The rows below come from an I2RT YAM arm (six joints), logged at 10 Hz.
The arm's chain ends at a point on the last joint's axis. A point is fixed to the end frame.
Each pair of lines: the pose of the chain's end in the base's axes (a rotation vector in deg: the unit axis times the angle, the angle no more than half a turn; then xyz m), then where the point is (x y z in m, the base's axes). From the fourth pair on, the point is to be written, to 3 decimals.
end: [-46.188, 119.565, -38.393, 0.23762, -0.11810, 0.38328]
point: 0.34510 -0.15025 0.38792
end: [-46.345, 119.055, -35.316, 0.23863, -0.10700, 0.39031]
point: 0.34687 -0.13660 0.39403
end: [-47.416, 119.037, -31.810, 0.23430, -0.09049, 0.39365]
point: 0.34350 -0.11654 0.39491
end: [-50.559, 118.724, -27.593, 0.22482, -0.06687, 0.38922]
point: 0.335 -0.086 0.387
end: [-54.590, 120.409, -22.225, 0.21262, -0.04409, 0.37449]
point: 0.324 -0.056 0.364
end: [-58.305, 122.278, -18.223, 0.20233, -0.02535, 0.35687]
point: 0.313 -0.032 0.339
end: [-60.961, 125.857, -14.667, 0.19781, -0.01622, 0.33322]
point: 0.307 -0.020 0.306
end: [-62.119, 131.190, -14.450, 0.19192, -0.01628, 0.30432]
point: 0.298 -0.023 0.268
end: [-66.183, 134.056, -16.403, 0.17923, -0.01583, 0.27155]
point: 0.283 -0.024 0.229
